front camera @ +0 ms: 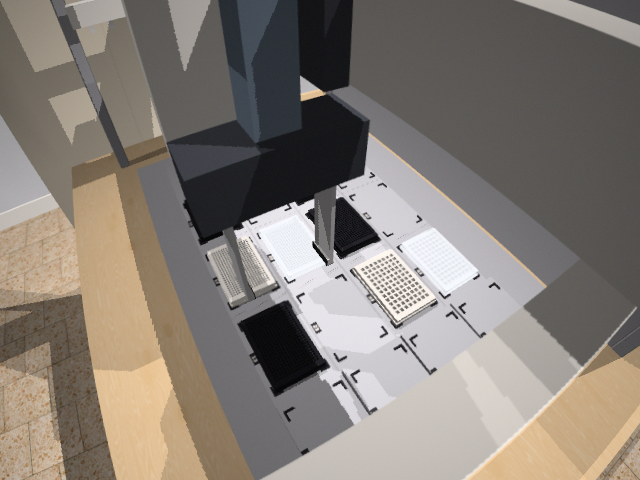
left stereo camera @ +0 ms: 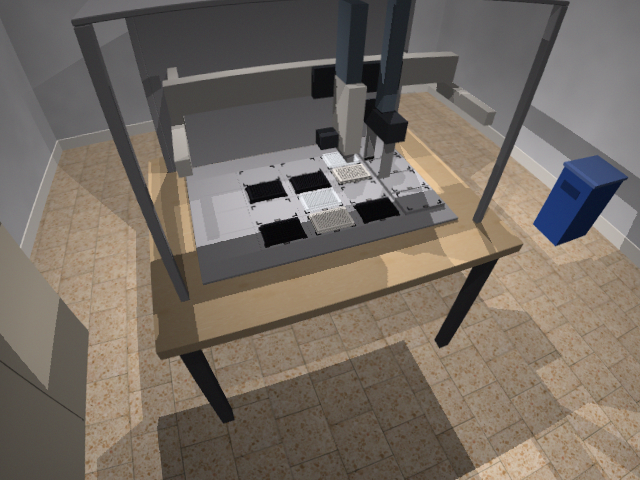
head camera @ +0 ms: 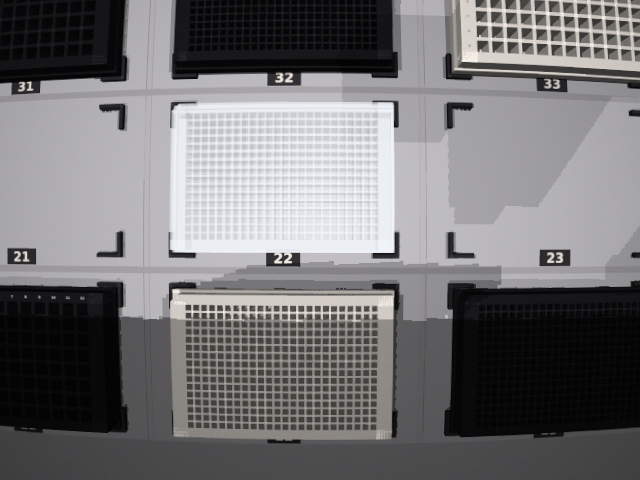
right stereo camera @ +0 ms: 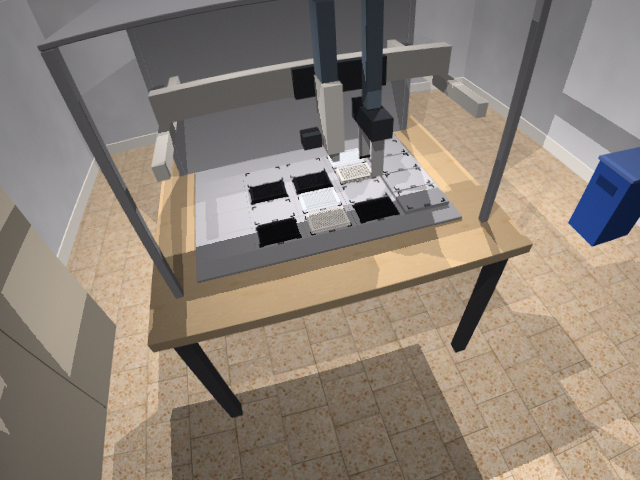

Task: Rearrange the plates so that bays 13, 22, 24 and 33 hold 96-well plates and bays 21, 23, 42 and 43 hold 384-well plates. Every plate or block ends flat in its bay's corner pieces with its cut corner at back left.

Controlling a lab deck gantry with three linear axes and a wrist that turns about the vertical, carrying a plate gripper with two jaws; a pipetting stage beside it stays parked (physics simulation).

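Frame: origin at the robot's base, x ahead, y left, z up, level; metres.
Seen in the pictures: gripper, fingertip midpoint: [front camera: 285, 271] [left stereo camera: 375, 167] [right stereo camera: 370, 166]; robot's base, origin of the base link: [front camera: 184, 205] [left stereo camera: 266, 247] [right stereo camera: 260, 246].
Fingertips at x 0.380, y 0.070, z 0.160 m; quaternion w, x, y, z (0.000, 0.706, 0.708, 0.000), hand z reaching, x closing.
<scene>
Pixels of each thing's top centre, then the offset from my fingertips to it. "spot": a spot on its surface instead. Level surfaces: height alone.
- clear 384-well plate, middle of its top: [head camera: 281, 175] [front camera: 293, 243] [left stereo camera: 320, 198] [right stereo camera: 319, 198] 0.152 m back, 0.080 m left, 0.146 m down
- beige 384-well plate, middle of its top: [head camera: 281, 368] [front camera: 239, 266] [right stereo camera: 327, 217] [left stereo camera: 331, 218] 0.152 m back, 0.027 m right, 0.146 m down
- bay 11, surface spot: [head camera: 51, 356] spot: 0.288 m back, 0.024 m right, 0.147 m down
- bay 31, surface spot: [head camera: 46, 31] spot: 0.293 m back, 0.168 m left, 0.146 m down
- beige 96-well plate, middle of its top: [front camera: 394, 282] [right stereo camera: 354, 171] [left stereo camera: 351, 172] 0.012 m ahead, 0.187 m left, 0.146 m down
- clear 96-well plate, middle of its top: [front camera: 439, 256] [right stereo camera: 345, 156] [left stereo camera: 340, 157] 0.012 m ahead, 0.294 m left, 0.146 m down
- wooden table, its level: 0.170 m down
My gripper [front camera: 288, 279] [left stereo camera: 376, 166] [right stereo camera: 370, 165] is open and empty, raised above the deck, its jaws spread. A clear 384-well plate [front camera: 292, 248] [head camera: 281, 178] lies in bay 22. A beige 384-well plate [head camera: 281, 366] [left stereo camera: 332, 220] is in bay 12, a black 384-well plate [front camera: 283, 346] [head camera: 553, 361] in bay 13. Black 96-well plates are in bay 11 [head camera: 51, 356] and bay 31 [head camera: 46, 31]. A black 384-well plate [head camera: 284, 25] is in bay 32, a beige 96-well plate [front camera: 395, 286] in bay 33, a clear 96-well plate [front camera: 439, 260] in bay 43. Bays 21 and 23 show no plate.
The parked pipetting stage [left stereo camera: 350, 121] [right stereo camera: 330, 118] stands left of the gripper, over the back of the deck. Corner pieces of further bays show at the deck's right side. A wooden table [left stereo camera: 310, 294] carries the deck, with frame posts around it.
</scene>
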